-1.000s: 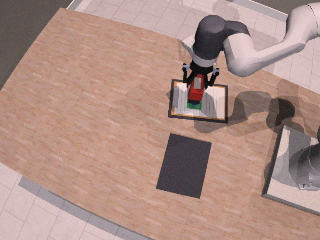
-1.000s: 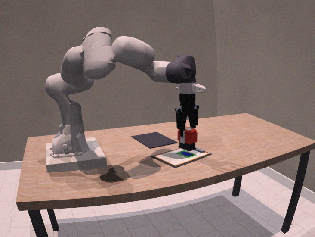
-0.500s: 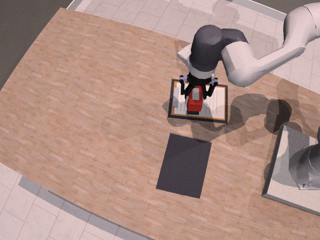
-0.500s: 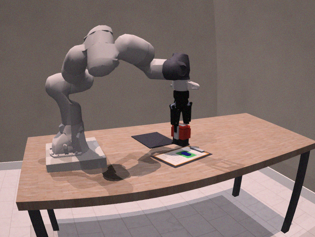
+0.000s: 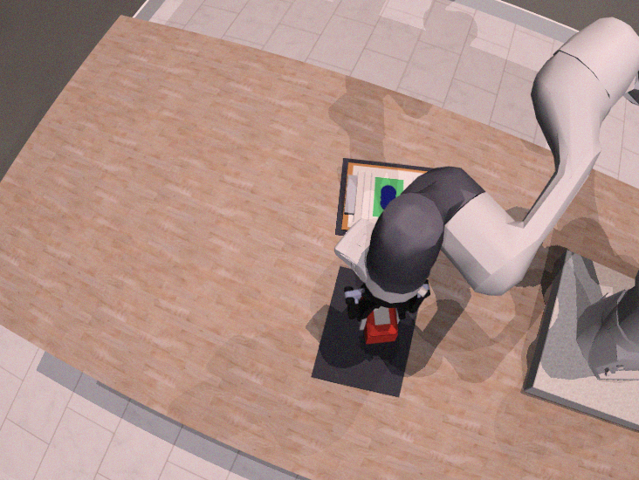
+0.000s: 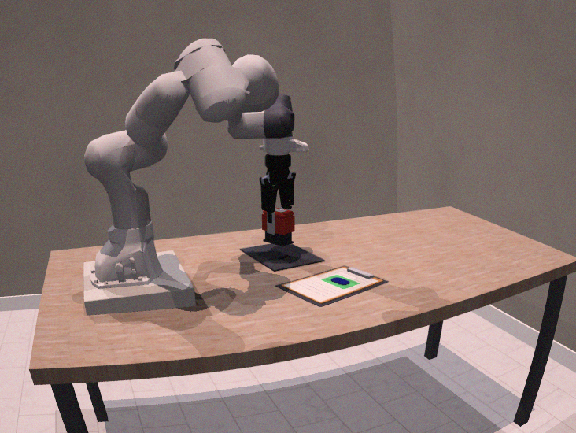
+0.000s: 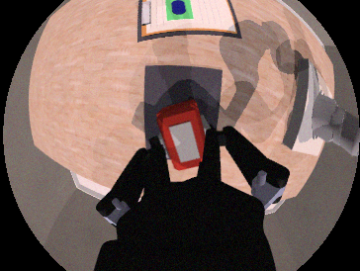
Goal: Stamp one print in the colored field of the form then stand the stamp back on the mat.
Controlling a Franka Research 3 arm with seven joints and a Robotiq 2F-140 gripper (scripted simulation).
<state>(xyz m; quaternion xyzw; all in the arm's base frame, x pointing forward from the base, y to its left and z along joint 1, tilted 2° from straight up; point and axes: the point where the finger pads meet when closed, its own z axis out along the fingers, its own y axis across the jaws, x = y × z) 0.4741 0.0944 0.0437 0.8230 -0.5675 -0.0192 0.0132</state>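
The dark mat lies 110 mm below my hand and 10 mm ahead of it. Round my hand: clipboard 290 mm to the right, 100 mm below, 30 mm ahead; red stamp 20 mm below.
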